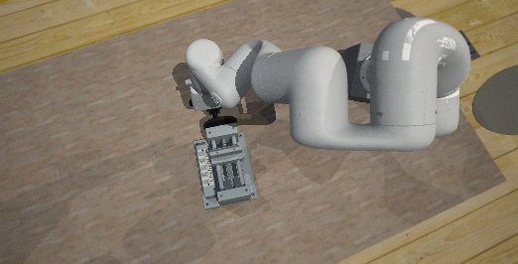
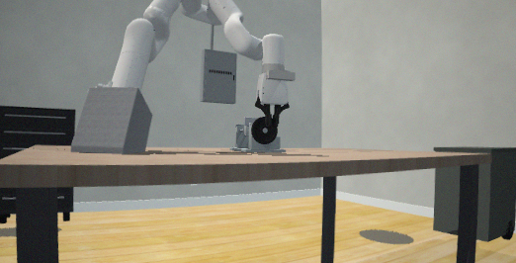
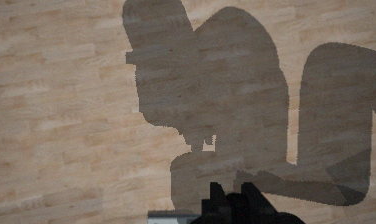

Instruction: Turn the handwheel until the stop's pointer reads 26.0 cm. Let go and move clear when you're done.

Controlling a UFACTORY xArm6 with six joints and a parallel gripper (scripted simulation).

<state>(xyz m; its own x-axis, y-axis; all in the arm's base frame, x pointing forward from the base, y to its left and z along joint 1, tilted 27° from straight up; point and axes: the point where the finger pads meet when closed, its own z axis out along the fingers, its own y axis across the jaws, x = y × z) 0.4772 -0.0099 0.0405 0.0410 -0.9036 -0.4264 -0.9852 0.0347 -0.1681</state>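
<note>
Now: hand 130 mm to the right of the stop carriage and 20 mm above it. The rest, counted from my hand: handwheel: 20 mm to the left, 10 mm below.
</note>
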